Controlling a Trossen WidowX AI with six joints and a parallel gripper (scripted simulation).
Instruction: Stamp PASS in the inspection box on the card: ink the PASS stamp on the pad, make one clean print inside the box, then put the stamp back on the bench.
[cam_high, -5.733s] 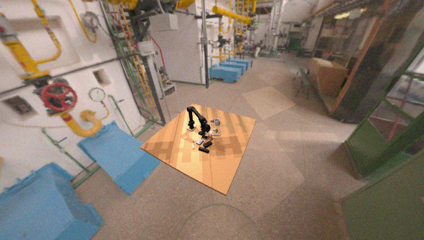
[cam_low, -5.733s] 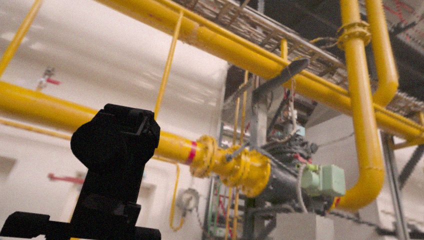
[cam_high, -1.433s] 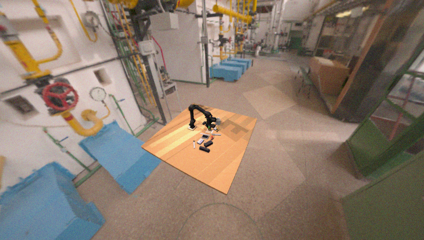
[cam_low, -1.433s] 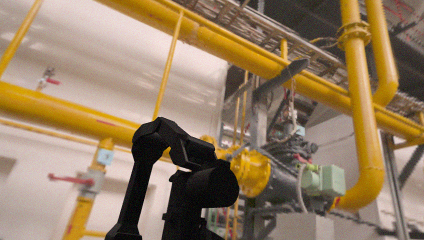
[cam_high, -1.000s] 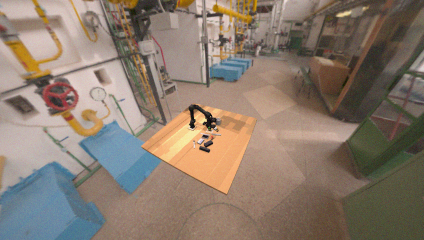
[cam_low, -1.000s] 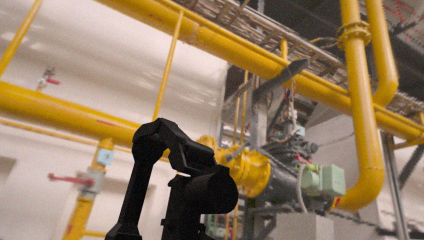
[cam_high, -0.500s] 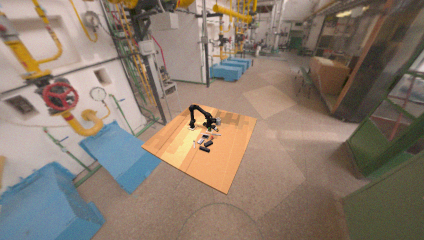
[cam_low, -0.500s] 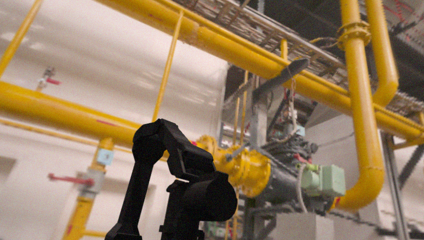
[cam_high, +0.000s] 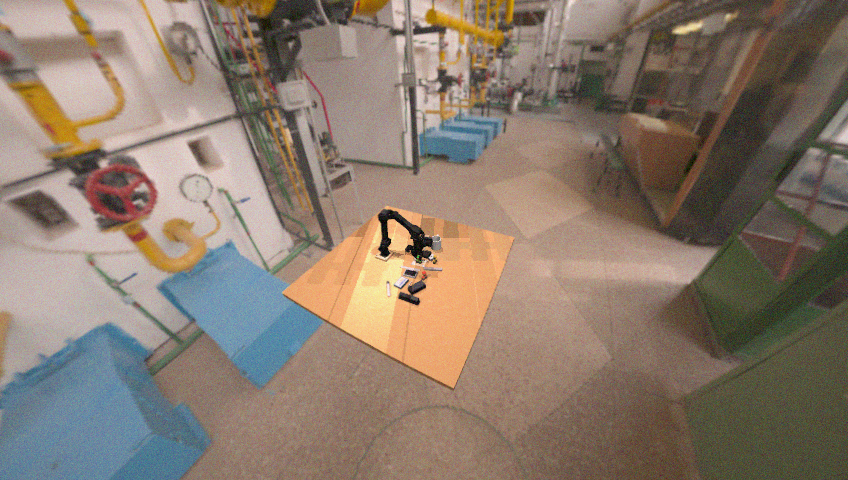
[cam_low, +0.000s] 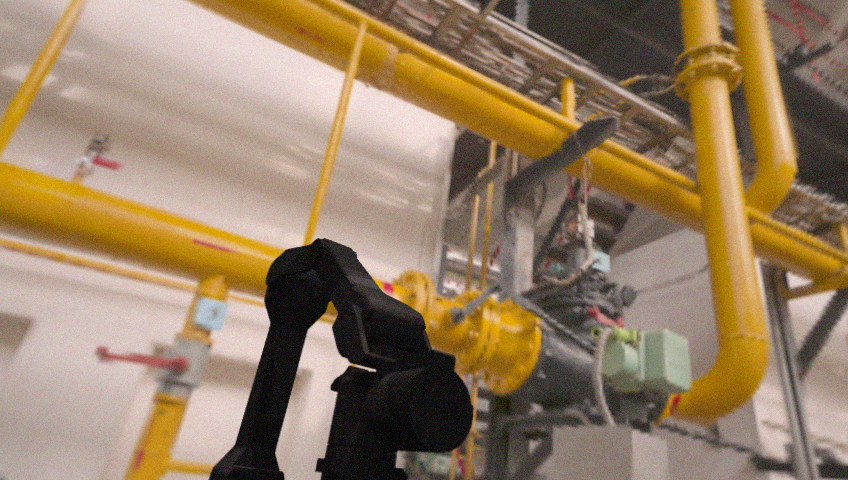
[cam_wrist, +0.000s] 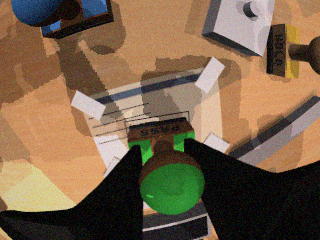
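Now: gripper tip right at the green-knobbed stamp. Round my gripper tip: grey strip 8 cm to the right, 3 cm below, 2 cm behind; blue-knobbed stamp 8 cm to the left, 5 cm behind, 1 cm below; white card 3 cm below.
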